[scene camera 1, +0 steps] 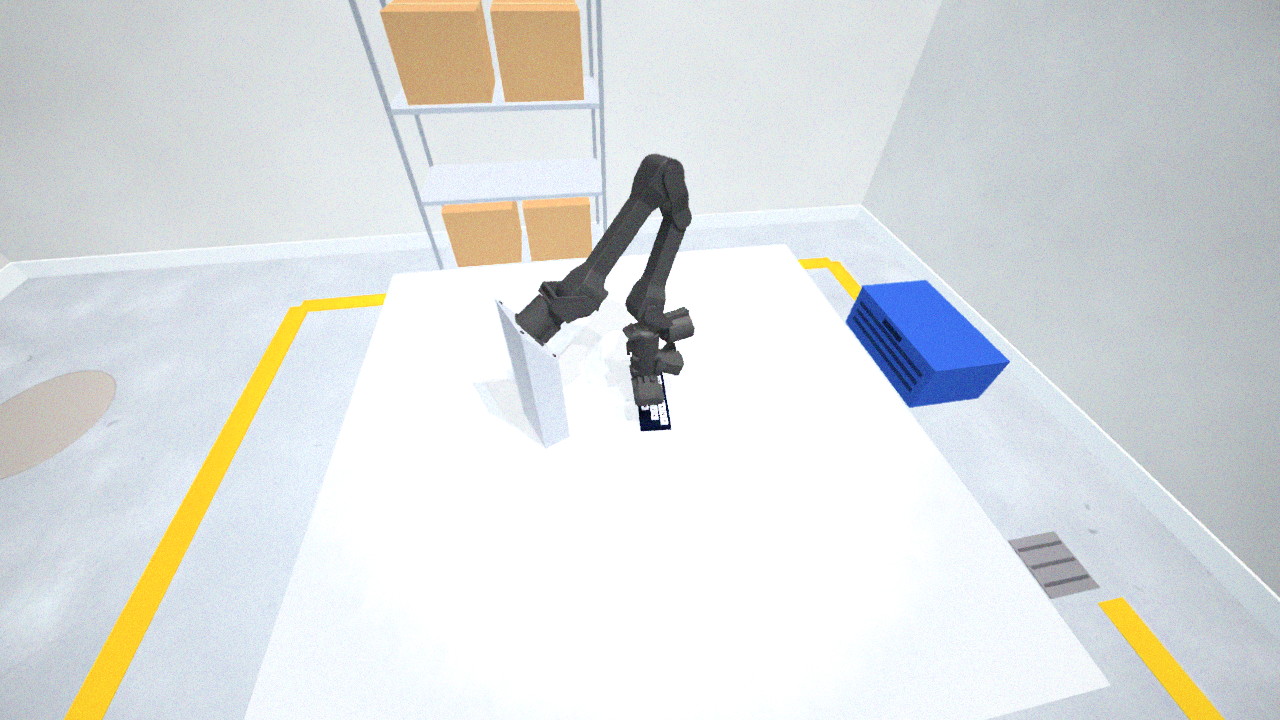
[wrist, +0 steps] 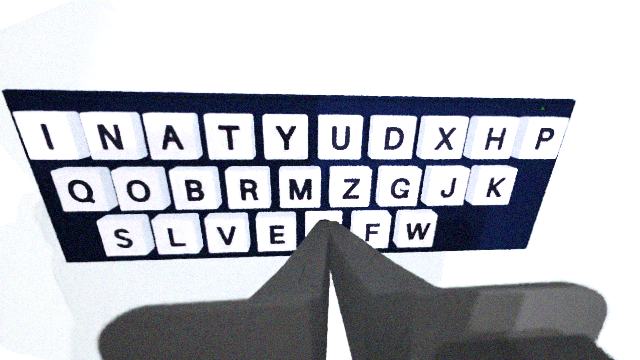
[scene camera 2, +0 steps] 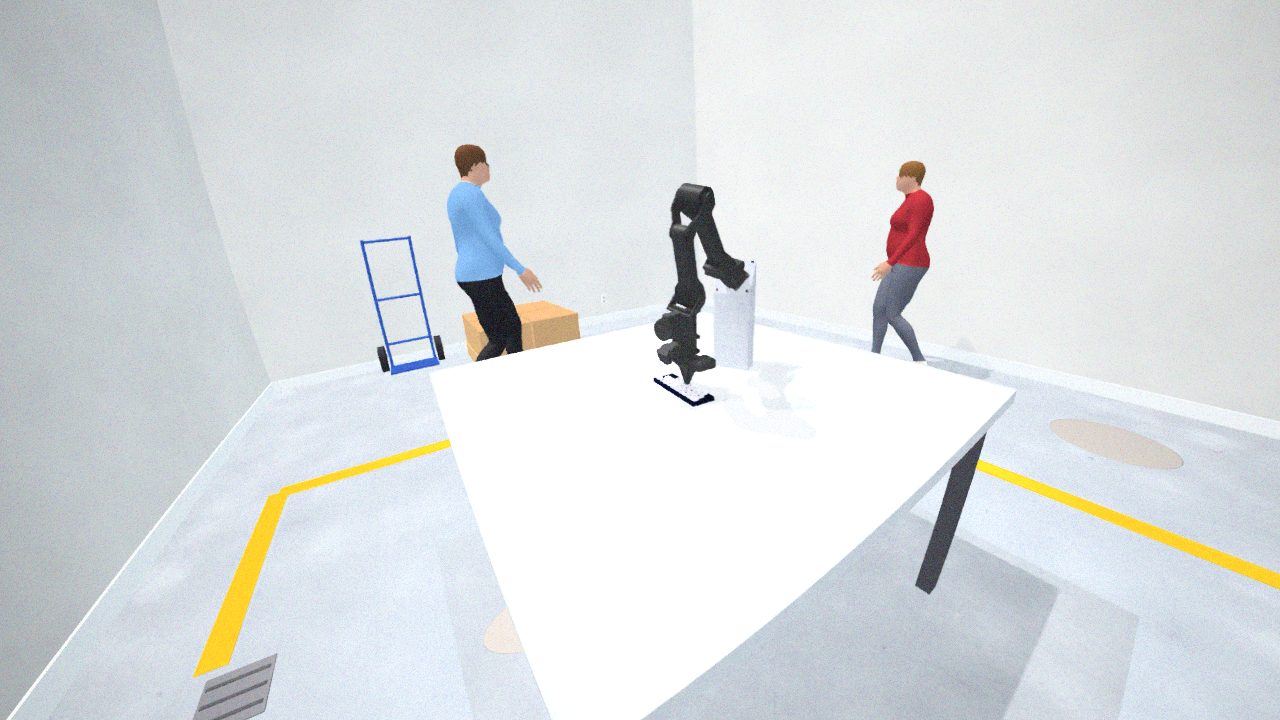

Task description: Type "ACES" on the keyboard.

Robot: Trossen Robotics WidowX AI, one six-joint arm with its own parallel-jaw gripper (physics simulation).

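Frame: origin at the arm's base, x ahead, y left, z up, level; centimetres.
Seen in the pictures: gripper, between the fingertips: [wrist: 326, 230] [scene camera 2: 687, 384]; arm's base, origin of its link: [scene camera 1: 528, 330] [scene camera 2: 735, 277].
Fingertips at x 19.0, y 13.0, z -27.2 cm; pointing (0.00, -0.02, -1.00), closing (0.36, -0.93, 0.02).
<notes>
Pixels of each thing's top centre, then the offset from my fingertips to it. Level surfaces: height alone.
- dark blue keyboard, centre of its top: [wrist: 312, 189] [scene camera 1: 651, 390] [scene camera 2: 681, 385] dz +0.5, dx +1.8, dy +1.3 cm
- F, centre of its top: [wrist: 323, 228] dz +0.1, dx +0.1, dy +0.2 cm
- E key, centre of its top: [wrist: 276, 234] dz +0.5, dx -0.5, dy +2.1 cm
- S key, centre of its top: [wrist: 122, 238] dz +0.5, dx -2.5, dy +7.7 cm
- white table, height of its surface: dz -1.1 cm
The dark blue keyboard [scene camera 1: 656, 427] [scene camera 2: 694, 402] [wrist: 492, 231] with white letter keys lies on the table. My gripper [scene camera 2: 687, 380] [wrist: 326, 230] is shut and empty, pointing down at the keyboard. In the wrist view its joined fingertips overlap the key between E and F [wrist: 311, 223] and hide that key's letter; whether they touch it is hard to tell. The E key [wrist: 276, 234] is just left of the tips, the S key [wrist: 123, 237] is at the left end of the same row, and the A key [wrist: 172, 137] is in the top row. In scene camera 1 the fingertips are hidden.
A white upright panel [scene camera 1: 537, 394] [scene camera 2: 733, 331] carries the arm's base beside the keyboard on the white table [scene camera 1: 680, 555] [scene camera 2: 644, 501]. A blue box [scene camera 1: 930, 326] and a shelf rack [scene camera 1: 496, 108] stand beyond the table. Two people and a blue hand truck [scene camera 2: 398, 296] are in the background.
</notes>
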